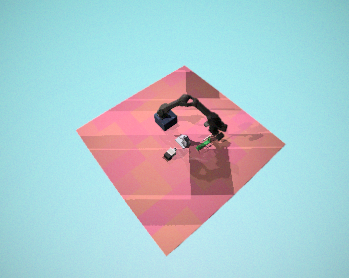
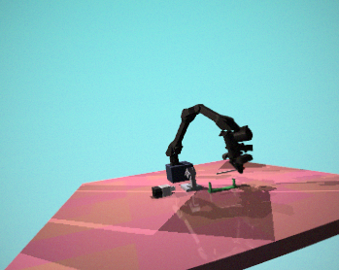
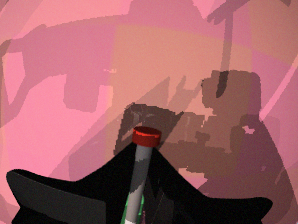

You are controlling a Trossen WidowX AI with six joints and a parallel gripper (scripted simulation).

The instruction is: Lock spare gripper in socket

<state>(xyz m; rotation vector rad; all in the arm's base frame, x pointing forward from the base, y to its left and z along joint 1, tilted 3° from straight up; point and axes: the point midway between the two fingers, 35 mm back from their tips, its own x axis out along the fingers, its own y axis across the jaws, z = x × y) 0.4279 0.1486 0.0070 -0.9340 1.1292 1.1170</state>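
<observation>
Now: the green rest 10 cm to the right of my gripper tip, 3 cm below it and 2 cm behind it. From my gripper tip the other things lie so: spare gripper 34 cm to the right, 16 cm behind, 4 cm below; then grey mount 20 cm to the right, 15 cm behind, 1 cm below.
</observation>
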